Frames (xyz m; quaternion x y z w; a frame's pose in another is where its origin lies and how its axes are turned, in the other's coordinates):
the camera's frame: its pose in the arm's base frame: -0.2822 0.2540 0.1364 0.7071 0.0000 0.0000 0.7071
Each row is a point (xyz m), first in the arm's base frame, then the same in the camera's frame.
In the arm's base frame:
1: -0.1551 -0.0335 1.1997
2: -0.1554 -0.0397 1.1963
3: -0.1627 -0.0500 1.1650
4: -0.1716 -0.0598 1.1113
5: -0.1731 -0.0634 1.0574
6: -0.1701 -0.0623 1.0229
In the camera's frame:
1: 0.1271 1.0633 0.2875
2: 0.1268 1.0599 0.2937
3: 0.1195 1.0286 0.3040
4: 0.1106 0.9749 0.3138
5: 0.1091 0.9210 0.3174
6: 0.1121 0.8865 0.3163

